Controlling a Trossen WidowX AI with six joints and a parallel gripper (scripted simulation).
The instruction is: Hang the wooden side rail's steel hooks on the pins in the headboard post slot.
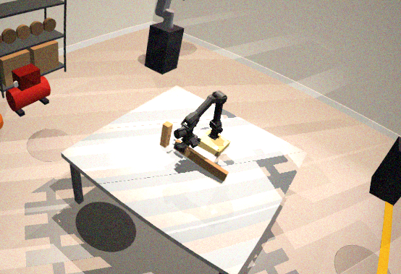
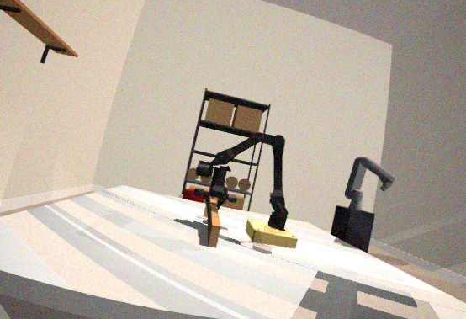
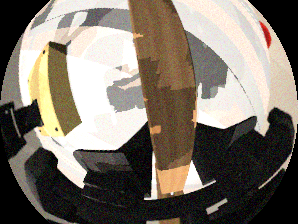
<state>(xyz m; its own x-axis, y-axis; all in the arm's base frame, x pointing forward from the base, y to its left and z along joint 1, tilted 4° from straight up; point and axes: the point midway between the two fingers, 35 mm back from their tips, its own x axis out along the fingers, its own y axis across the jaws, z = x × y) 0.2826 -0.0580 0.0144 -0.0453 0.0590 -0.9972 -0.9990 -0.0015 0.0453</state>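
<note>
Right now my gripper tip is 160 mm to the left of the wooden headboard post and 40 mm below it.
</note>
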